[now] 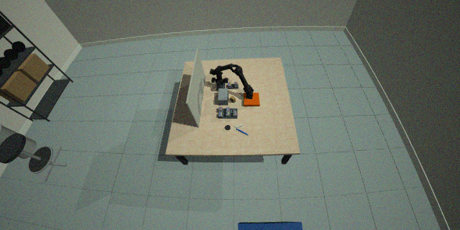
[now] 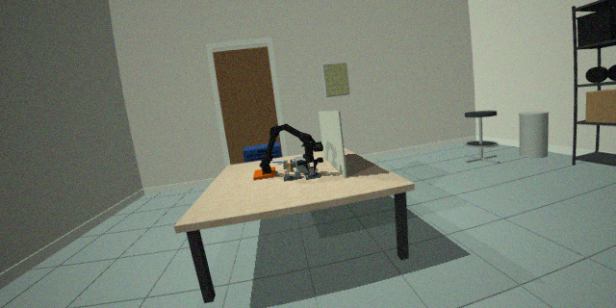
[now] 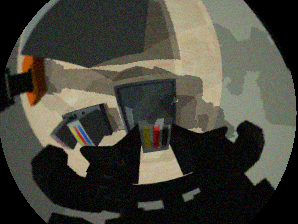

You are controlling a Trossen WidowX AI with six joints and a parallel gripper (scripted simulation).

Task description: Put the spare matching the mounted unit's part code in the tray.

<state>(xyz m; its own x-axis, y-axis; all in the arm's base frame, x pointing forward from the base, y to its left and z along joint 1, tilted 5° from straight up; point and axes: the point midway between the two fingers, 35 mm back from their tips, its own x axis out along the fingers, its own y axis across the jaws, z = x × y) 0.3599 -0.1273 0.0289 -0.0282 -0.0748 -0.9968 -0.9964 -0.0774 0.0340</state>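
Right now my gripper tip is 20 mm below the spare. Also, from my gripper tip: grey mounted unit: 190 mm to the left, 80 mm behind, 30 mm above; then dark tray: 20 mm below; then tan block: 190 mm to the left, 180 mm behind, 10 mm above.
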